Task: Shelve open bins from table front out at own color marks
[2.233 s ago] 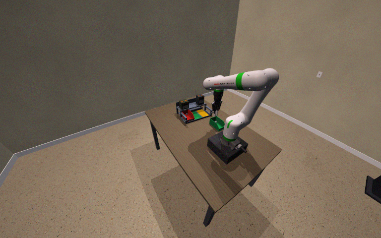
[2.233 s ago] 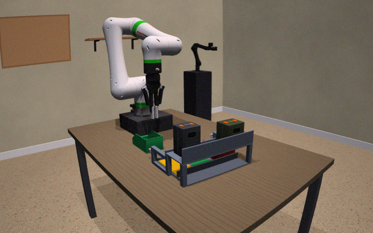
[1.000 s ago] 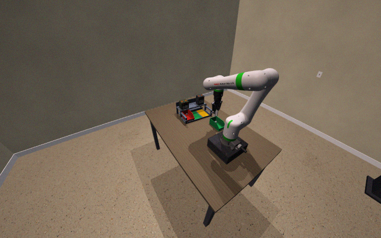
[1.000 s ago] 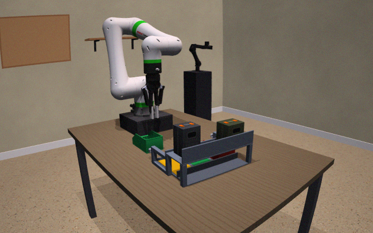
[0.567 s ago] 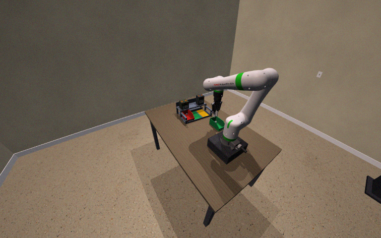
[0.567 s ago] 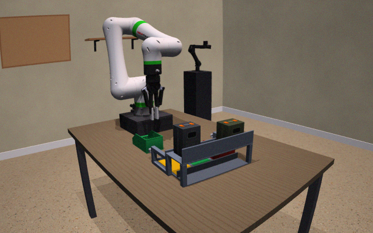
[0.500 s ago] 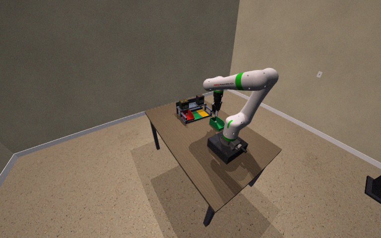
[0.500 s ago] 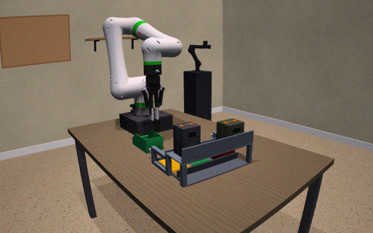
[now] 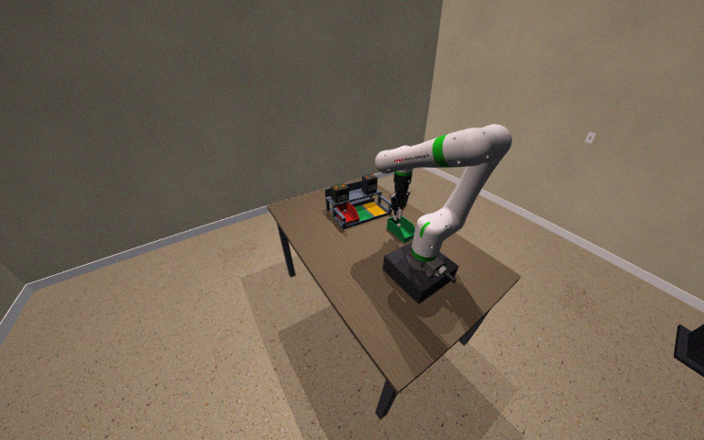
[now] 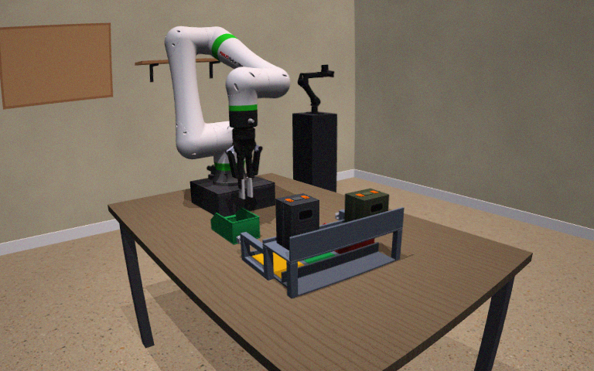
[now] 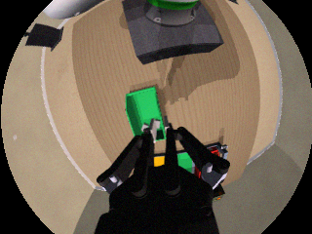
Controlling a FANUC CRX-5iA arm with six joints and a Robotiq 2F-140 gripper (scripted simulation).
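My gripper is now 5 cm to the left of the green bin and 12 cm above it. Round my hand: olive box: 40 cm ahead, 16 cm to the left; then black box: 39 cm ahead, 7 cm to the right, 1 cm above; then red bin: 31 cm ahead, 17 cm to the left, 11 cm below.
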